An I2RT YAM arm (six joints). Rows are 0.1 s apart.
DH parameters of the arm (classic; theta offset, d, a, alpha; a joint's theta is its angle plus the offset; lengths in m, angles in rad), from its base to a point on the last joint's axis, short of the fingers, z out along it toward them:
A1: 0 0.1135 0.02 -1.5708
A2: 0 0 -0.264 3.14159
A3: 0.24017 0 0.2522 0
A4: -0.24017 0 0.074 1.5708
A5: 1.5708 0 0 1.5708
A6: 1.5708 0.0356 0 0
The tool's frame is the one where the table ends.
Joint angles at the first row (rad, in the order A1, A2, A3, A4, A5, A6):
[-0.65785, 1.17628, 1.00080, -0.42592, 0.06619, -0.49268]
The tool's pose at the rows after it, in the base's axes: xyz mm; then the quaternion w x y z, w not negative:
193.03 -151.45 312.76 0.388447 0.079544 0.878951 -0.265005
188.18 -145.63 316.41 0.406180 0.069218 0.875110 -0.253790
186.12 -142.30 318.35 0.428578 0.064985 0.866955 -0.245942
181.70 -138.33 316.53 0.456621 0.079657 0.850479 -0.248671
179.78 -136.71 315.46 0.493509 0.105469 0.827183 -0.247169
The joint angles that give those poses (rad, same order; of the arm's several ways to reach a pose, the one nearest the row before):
[-0.66204, 1.11295, 0.96646, -0.44537, 0.02232, -0.49343]
[-0.66167, 1.07900, 0.95616, -0.44919, -0.02041, -0.49268]
[-0.66131, 1.05573, 0.93975, -0.42209, -0.05628, -0.47972]
[-0.66012, 1.01454, 0.89055, -0.35419, -0.06045, -0.43659]
[-0.66016, 0.98518, 0.84363, -0.26071, -0.06353, -0.36450]

